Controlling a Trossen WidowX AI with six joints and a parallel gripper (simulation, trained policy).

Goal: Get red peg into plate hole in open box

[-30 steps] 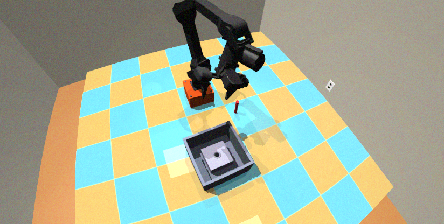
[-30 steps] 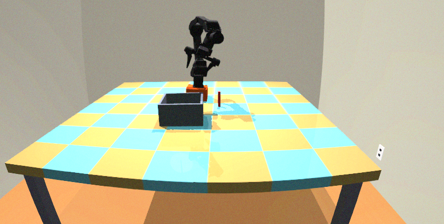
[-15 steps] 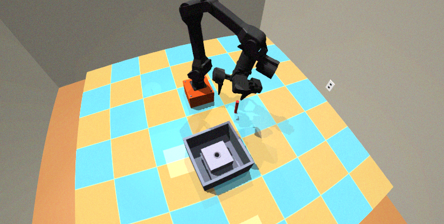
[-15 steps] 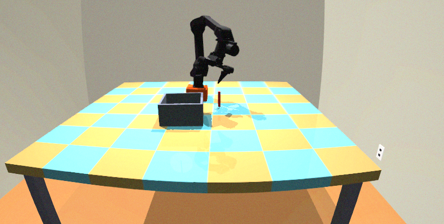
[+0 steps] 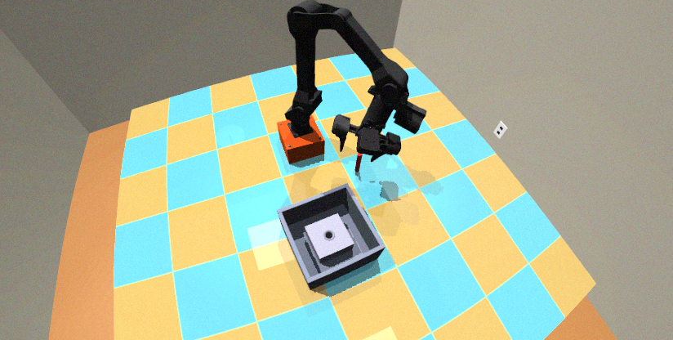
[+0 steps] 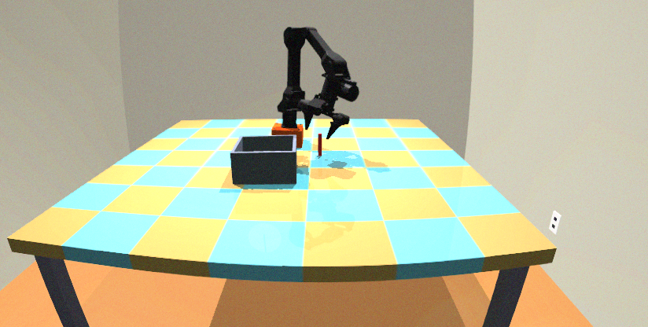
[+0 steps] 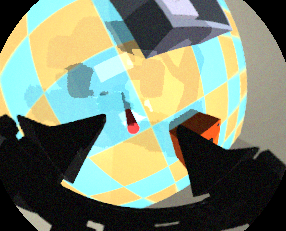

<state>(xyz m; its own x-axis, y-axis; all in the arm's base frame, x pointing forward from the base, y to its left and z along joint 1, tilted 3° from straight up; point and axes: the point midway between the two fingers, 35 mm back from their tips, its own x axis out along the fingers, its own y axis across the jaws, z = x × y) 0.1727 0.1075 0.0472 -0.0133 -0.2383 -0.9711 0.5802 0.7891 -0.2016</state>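
The red peg lies 10 mm to the left of my gripper tip and 40 mm below it. The rest, counted from my gripper tip: dark grey box 170 mm ahead, 170 mm to the right, 50 mm below; then pale grey plate 170 mm ahead, 170 mm to the right, 30 mm below.
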